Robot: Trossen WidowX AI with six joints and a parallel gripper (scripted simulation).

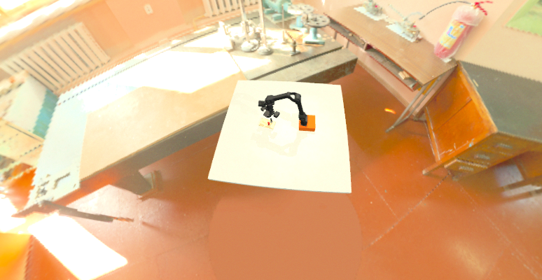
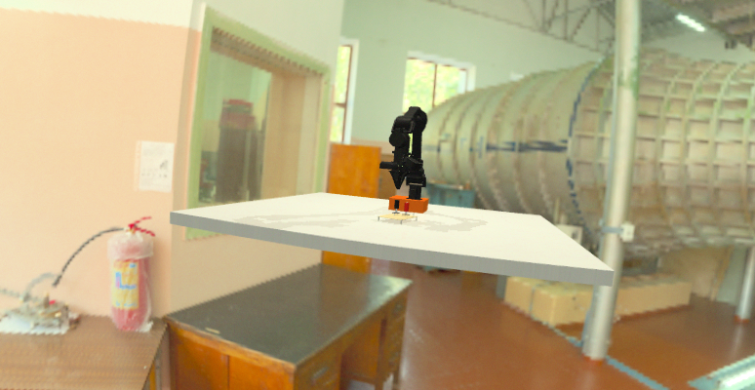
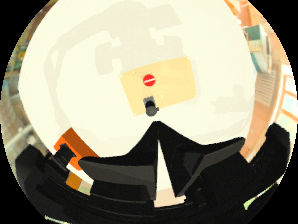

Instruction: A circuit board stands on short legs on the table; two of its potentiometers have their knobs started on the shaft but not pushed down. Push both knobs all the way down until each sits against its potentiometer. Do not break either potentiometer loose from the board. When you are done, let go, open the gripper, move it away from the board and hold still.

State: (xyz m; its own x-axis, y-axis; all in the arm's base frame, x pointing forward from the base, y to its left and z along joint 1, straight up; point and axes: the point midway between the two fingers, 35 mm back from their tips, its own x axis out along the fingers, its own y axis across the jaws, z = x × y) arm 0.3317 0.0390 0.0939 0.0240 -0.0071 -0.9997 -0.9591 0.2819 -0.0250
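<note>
My gripper tip is now 60 mm above the black knob. Round my gripper tip: red knob: 60 mm below, 50 mm to the left, 10 mm ahead.
</note>
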